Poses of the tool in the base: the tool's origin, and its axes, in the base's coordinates. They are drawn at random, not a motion.
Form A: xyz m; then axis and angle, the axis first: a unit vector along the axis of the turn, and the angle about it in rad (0 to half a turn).
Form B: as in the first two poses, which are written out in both.
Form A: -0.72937 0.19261 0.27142 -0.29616 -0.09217 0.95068 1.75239
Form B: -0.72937 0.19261 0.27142 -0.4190 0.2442 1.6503
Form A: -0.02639 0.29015 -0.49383 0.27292 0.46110 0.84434 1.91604
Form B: -0.02639 0.29015 -0.49383 0.9012 0.1258 1.8138
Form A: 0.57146 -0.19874 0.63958 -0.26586 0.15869 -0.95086 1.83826
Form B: 0.57146 -0.19874 0.63958 -0.4707 -0.1673 -1.7491
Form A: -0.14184 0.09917 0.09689 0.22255 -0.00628 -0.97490 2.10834
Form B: -0.14184 0.09917 0.09689 0.2134 0.3285 -2.0509
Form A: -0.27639 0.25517 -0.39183 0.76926 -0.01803 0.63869 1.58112
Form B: -0.27639 0.25517 -0.39183 1.0831 -0.5403 0.8160
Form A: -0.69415 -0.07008 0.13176 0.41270 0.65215 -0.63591 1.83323
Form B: -0.69415 -0.07008 0.13176 -0.4598 1.2882 -1.7326
